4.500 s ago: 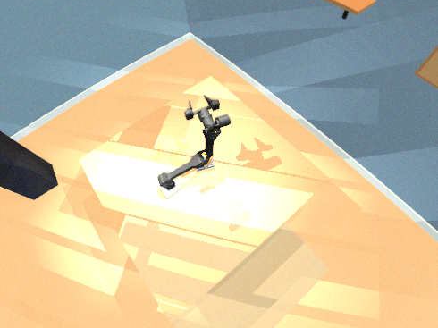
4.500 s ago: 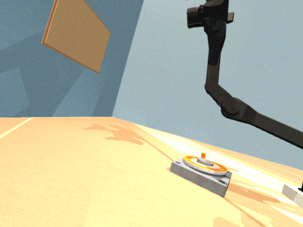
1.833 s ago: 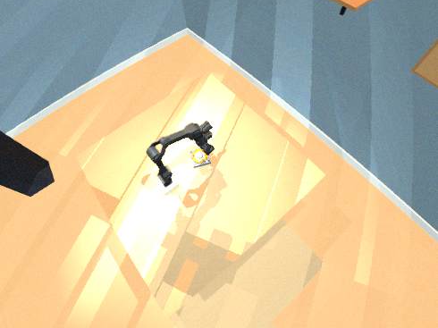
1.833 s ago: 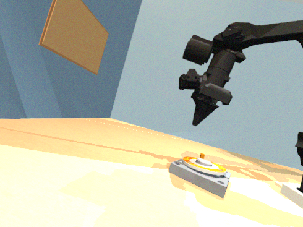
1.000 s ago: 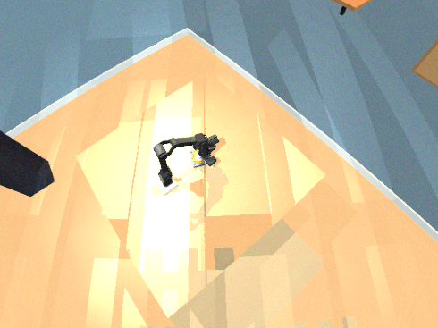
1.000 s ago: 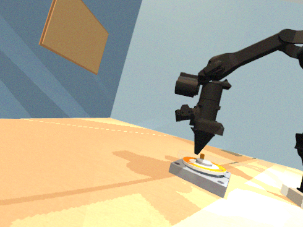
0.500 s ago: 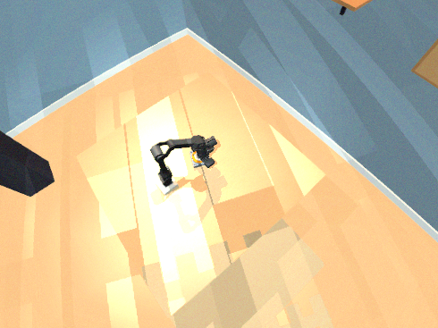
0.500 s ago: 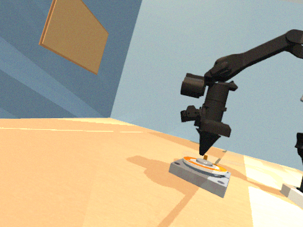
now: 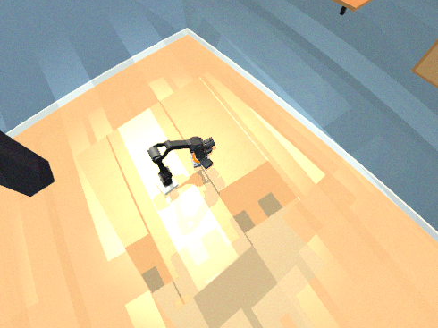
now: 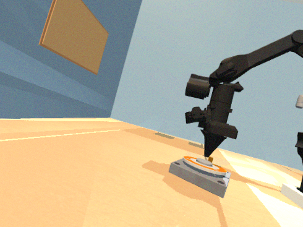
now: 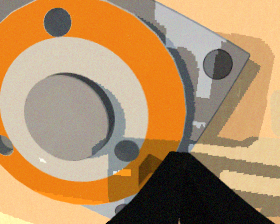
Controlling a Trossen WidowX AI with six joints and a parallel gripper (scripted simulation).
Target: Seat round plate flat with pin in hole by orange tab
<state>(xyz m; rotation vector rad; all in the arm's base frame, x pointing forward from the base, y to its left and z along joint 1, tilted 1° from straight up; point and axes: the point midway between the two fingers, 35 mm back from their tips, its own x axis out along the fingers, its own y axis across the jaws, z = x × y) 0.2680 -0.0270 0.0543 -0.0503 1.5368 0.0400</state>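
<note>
Now: the grey square base 5 cm to the left of my gripper tip, 2 cm below it and 1 cm ahead of it.
</note>
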